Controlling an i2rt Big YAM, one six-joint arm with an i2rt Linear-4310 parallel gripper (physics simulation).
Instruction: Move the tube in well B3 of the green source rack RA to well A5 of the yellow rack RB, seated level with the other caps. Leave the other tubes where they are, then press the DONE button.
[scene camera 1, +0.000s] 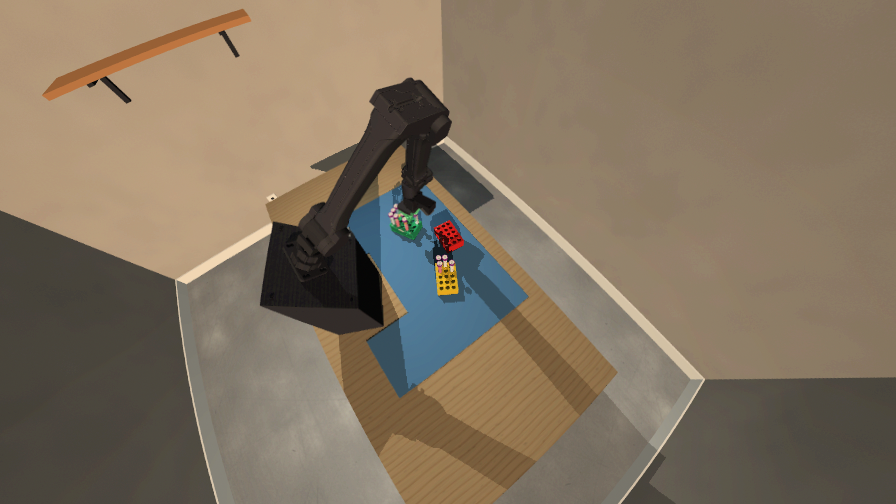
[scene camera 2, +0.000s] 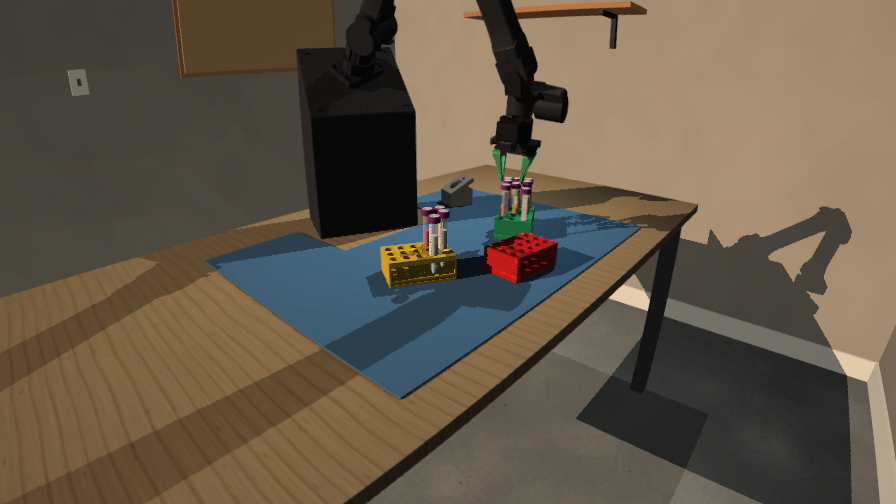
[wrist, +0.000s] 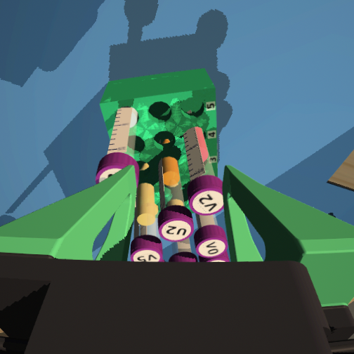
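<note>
The green rack RA (scene camera 1: 407, 234) (scene camera 2: 513, 226) (wrist: 160, 84) holds several purple-capped tubes. In the wrist view a U2-capped tube (wrist: 176, 227) with orange content stands in the middle column, apparently near row 3; a V2-capped tube (wrist: 207, 200) is beside it, and another cap (wrist: 117, 170) is partly behind the left finger. My gripper (scene camera 2: 512, 180) (wrist: 179, 176) is partly open and empty, with its green fingers spread at the tube caps above RA. The yellow rack RB (scene camera 1: 447, 290) (scene camera 2: 416, 276) holds several upright tubes at one end. Their exact wells are hard to read.
An empty red rack (scene camera 1: 456, 245) (scene camera 2: 506, 269) stands between the two others, near the far mat side. A grey wedge-shaped block (scene camera 2: 457, 193) sits behind, near the black arm base (scene camera 1: 319, 307) (scene camera 2: 366, 169); no label is readable on it. The racks stand on a blue mat (scene camera 1: 432, 338) (scene camera 2: 300, 294).
</note>
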